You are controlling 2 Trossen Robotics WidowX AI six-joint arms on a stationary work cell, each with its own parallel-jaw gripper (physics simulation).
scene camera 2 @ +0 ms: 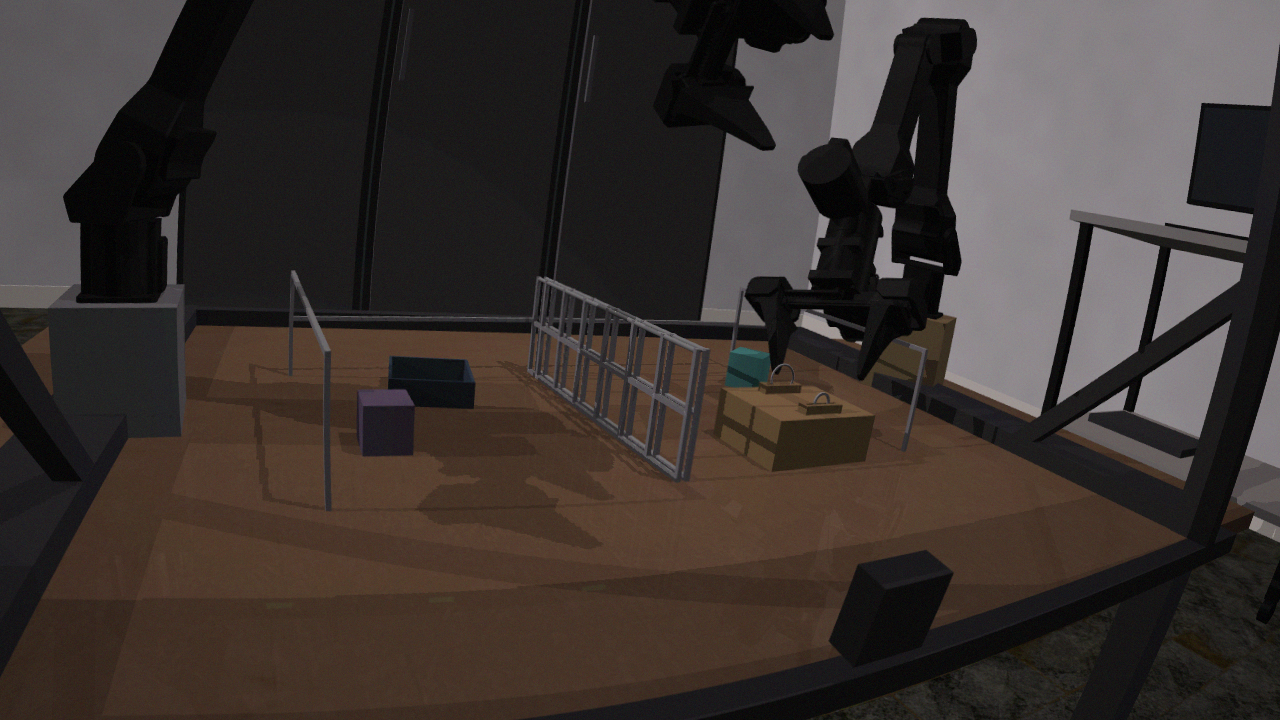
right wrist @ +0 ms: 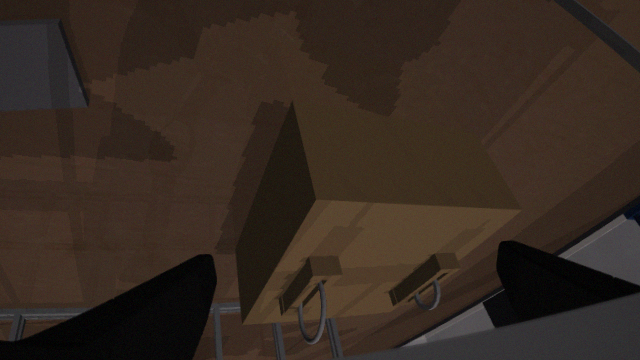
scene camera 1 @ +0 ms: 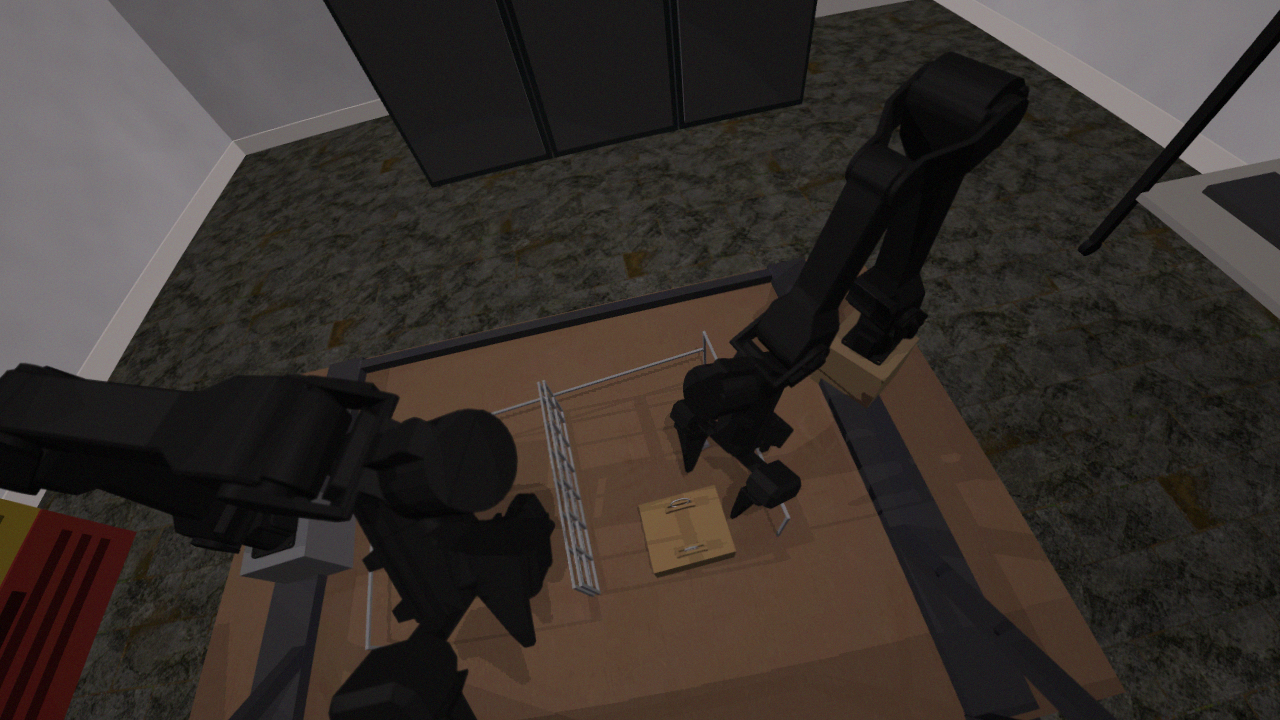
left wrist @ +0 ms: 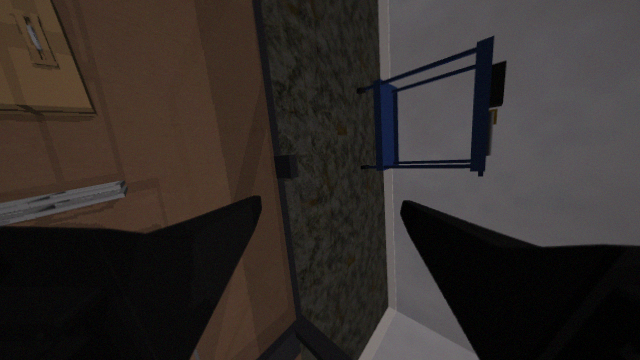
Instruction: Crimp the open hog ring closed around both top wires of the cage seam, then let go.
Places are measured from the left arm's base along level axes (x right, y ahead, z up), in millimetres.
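Pixels of known places: left gripper, fingertip midpoint: (scene camera 2: 796, 96) (scene camera 1: 509, 693) (left wrist: 331, 204); right gripper, fingertip midpoint: (scene camera 2: 816, 375) (right wrist: 355, 263) (scene camera 1: 709, 493); left arm's base, link origin: (scene camera 2: 121, 295) (scene camera 1: 277, 530); right arm's base, link origin: (scene camera 1: 871, 340).
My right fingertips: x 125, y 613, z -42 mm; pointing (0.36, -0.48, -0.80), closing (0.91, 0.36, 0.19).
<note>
Ahead of a thing's pixels: the offset from my right fingertips to its middle. "spot": to the spot under its first point.
Two upright wire panels side by side form the cage seam @(spot: dx +51, dy -195, dz -3 mm) (scene camera 1: 583, 577) (scene camera 2: 695, 416) (left wrist: 85, 196) (right wrist: 227, 307). A tan block @(dx +29, dy -46, dz -33 mm) (scene camera 1: 657, 537) (scene camera 2: 814, 443) (right wrist: 400, 165) stands to its right in the scene views, carrying two open rings in holders. The larger ring @(dx -2, dy -43, dz -2 mm) (scene camera 2: 783, 365) (right wrist: 312, 342) is farther back; the smaller ring @(dx +59, dy -48, dz -6 mm) (scene camera 2: 821, 394) (right wrist: 430, 308) is nearer in scene camera 2. My right gripper (scene camera 1: 712, 491) (scene camera 2: 819, 371) (right wrist: 355, 263) is open and empty, low over the block's back part. My left gripper (scene camera 2: 799, 89) (left wrist: 331, 204) is open and empty, high above the table.
A wire frame @(spot: dx +66, dy -460, dz -4 mm) (scene camera 2: 327, 429) stands at the left and another frame @(spot: dx +71, dy +73, dz -9 mm) (scene camera 2: 914, 402) at the right. A purple cube @(dx -40, dy -399, dz -40 mm) (scene camera 2: 384, 422) and a dark blue tray @(dx -167, dy -327, dz -47 mm) (scene camera 2: 434, 395) lie left of the seam. A teal block @(dx -158, dy +48, dz -40 mm) (scene camera 2: 747, 368) is behind the tan one. A black block @(dx +309, dy -226, dz -29 mm) (scene camera 2: 895, 608) is at the front edge.
</note>
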